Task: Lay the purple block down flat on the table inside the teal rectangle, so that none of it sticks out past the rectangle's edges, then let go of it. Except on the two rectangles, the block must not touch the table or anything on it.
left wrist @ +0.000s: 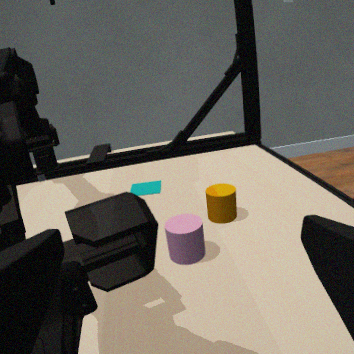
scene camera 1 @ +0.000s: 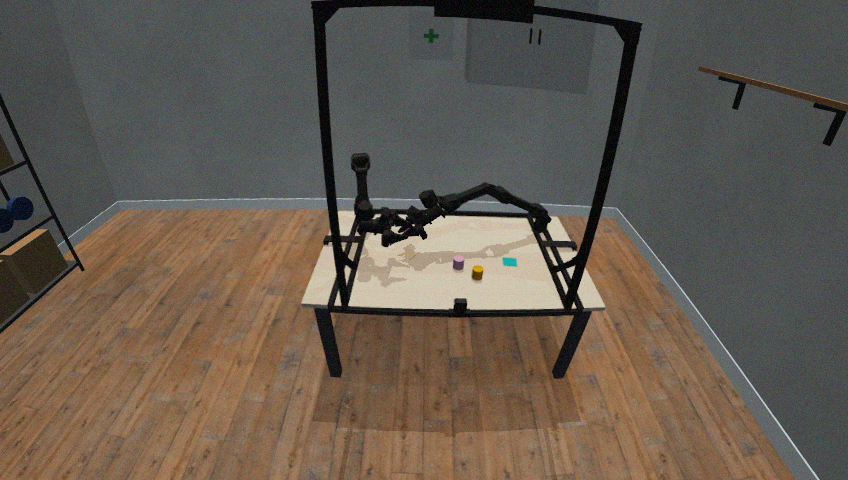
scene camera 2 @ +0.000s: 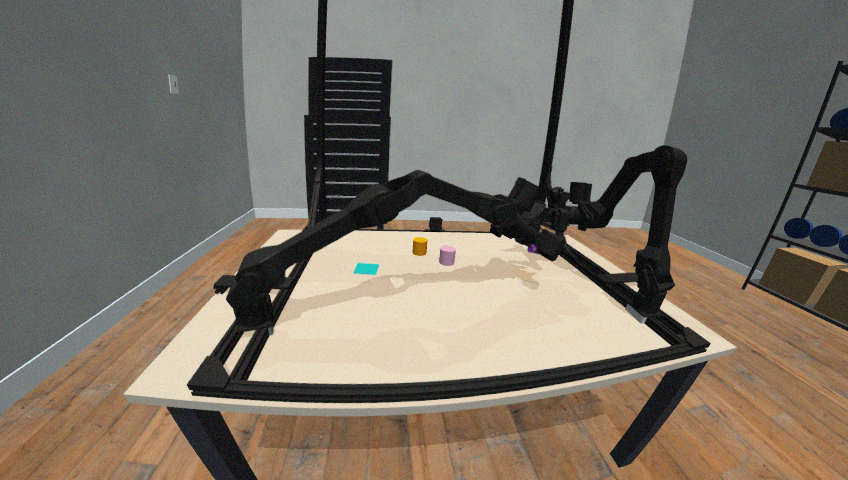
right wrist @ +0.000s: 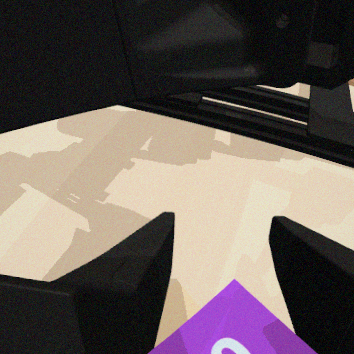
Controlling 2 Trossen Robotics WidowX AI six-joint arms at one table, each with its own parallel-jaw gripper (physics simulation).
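Frame: origin at the left arm's base, x ahead, y left, z up, level; metres.
Seen in the pictures: left gripper, fingertip midpoint: (left wrist: 183, 235) (scene camera 1: 409, 230) (scene camera 2: 522, 214); right gripper, fingertip midpoint: (right wrist: 222, 225); left arm's base, origin of the base link: (scene camera 2: 644, 309); right arm's base, origin of the base link: (left wrist: 47, 168) (scene camera 1: 540, 229) (scene camera 2: 254, 319).
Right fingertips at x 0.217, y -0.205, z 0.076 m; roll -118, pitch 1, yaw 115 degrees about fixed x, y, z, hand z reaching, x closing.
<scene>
Pixels of each thing's top centre, then the offset from my right fingertips to it. "*": a spot on its surface instead.
- purple block, middle of its top: (scene camera 2: 535, 244) 0.043 m ahead, 0.020 m left, 0.014 m up
- teal rectangle, surface spot: (left wrist: 146, 187) (scene camera 2: 366, 268) (scene camera 1: 509, 262) * 0.495 m ahead, 0.012 m right, 0.094 m down
- pink cylinder, middle of its top: (left wrist: 182, 222) (scene camera 2: 448, 248) (scene camera 1: 458, 258) 0.265 m ahead, 0.074 m right, 0.050 m down
- orange cylinder, middle of its top: (left wrist: 220, 189) (scene camera 2: 420, 239) (scene camera 1: 478, 268) 0.346 m ahead, 0.136 m right, 0.051 m down
The purple block (scene camera 2: 532, 248) (right wrist: 232, 323) is held between the fingers of my right gripper (scene camera 1: 412, 232) (scene camera 2: 540, 245) (right wrist: 222, 225), a little above the table at its left side in scene camera 1. Only a corner of the block shows in the right wrist view. The teal rectangle (scene camera 1: 510, 261) (scene camera 2: 366, 269) (left wrist: 146, 187) lies flat on the table, far from the block on the other side. My left gripper (scene camera 1: 390, 238) (left wrist: 183, 235) is open and empty, close beside the right gripper's body (left wrist: 112, 239).
A pink cylinder (scene camera 1: 458, 262) (scene camera 2: 447, 255) (left wrist: 185, 239) and an orange cylinder (scene camera 1: 477, 272) (scene camera 2: 419, 246) (left wrist: 221, 203) stand upright between the block and the teal rectangle. Black frame rails (scene camera 2: 422, 388) run around the table, with tall posts (scene camera 1: 327, 143) at the sides.
</scene>
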